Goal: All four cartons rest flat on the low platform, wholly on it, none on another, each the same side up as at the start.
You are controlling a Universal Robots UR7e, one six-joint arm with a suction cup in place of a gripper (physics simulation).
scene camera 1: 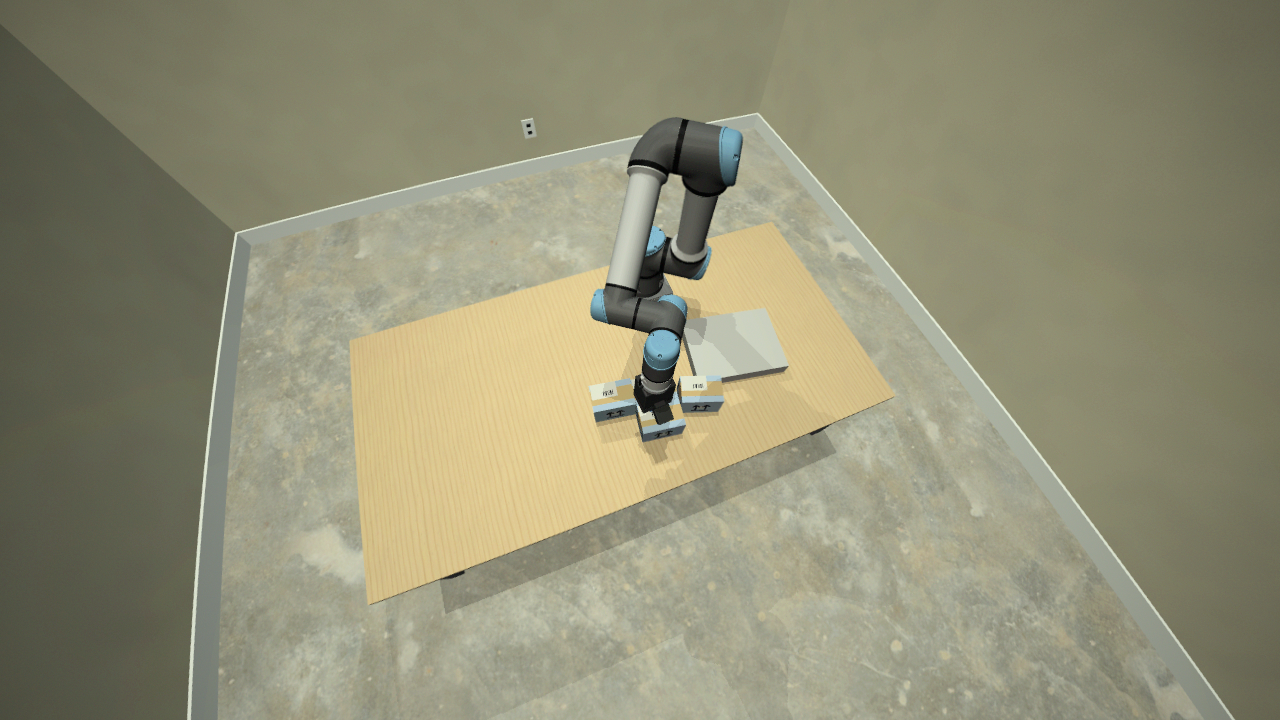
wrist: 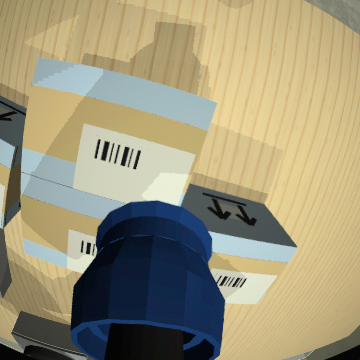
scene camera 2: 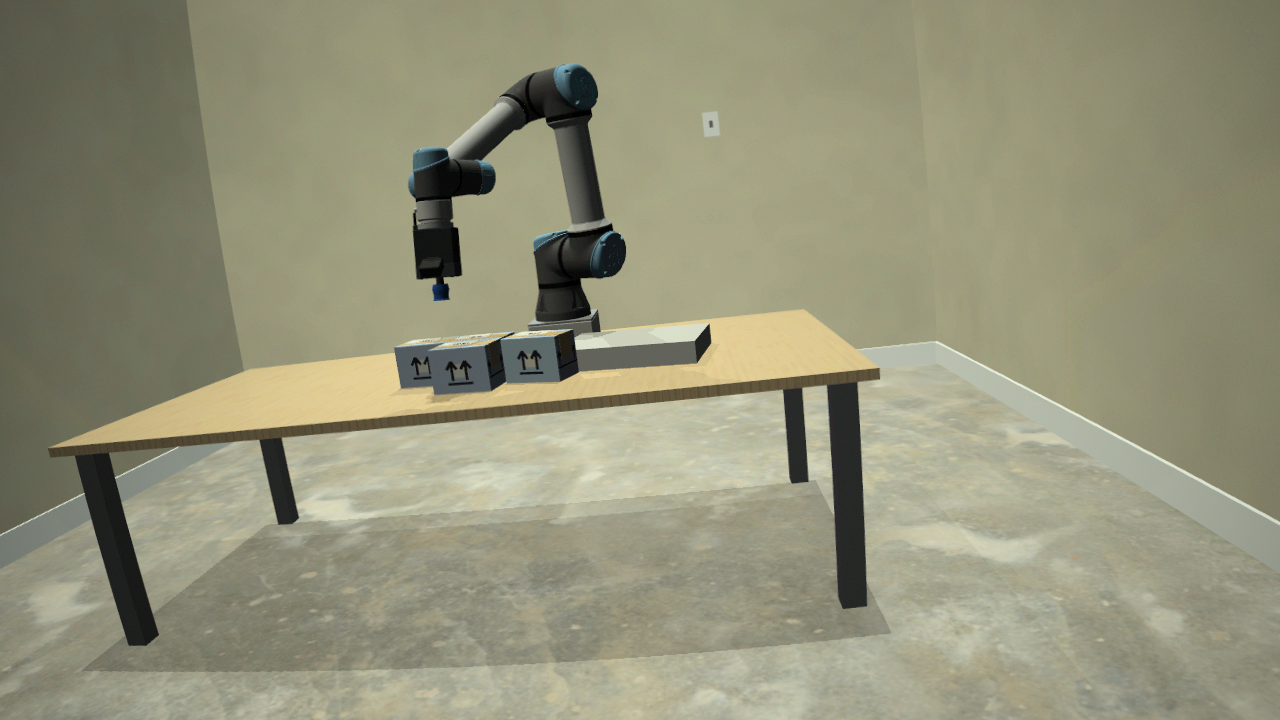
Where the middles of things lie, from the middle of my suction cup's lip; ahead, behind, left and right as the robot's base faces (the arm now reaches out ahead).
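Low grey platform [scene camera 1: 740, 345]: 180 mm below my suction cup, 150 mm behind it, 390 mm to the left of it.
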